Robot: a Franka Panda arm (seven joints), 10 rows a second.
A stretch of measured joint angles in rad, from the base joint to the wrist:
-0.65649 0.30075 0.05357 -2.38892 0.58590 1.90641 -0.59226
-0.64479 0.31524 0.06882 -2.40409 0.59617 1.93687 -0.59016
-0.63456 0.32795 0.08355 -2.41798 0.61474 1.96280 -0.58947
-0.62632 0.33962 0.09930 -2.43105 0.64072 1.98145 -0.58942
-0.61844 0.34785 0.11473 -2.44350 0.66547 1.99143 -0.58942
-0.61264 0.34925 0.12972 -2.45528 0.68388 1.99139 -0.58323
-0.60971 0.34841 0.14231 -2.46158 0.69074 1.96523 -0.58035
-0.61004 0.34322 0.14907 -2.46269 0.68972 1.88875 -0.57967
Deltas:
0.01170 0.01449 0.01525 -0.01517 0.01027 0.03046 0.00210
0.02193 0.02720 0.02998 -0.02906 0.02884 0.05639 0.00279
0.03017 0.03887 0.04573 -0.04213 0.05482 0.07504 0.00284
0.03805 0.04710 0.06116 -0.05458 0.07957 0.08502 0.00284
0.04385 0.04850 0.07615 -0.06636 0.09798 0.08498 0.00903
0.04678 0.04766 0.08874 -0.07266 0.10484 0.05882 0.01191
0.04645 0.04247 0.09550 -0.07377 0.10382 -0.01766 0.01259

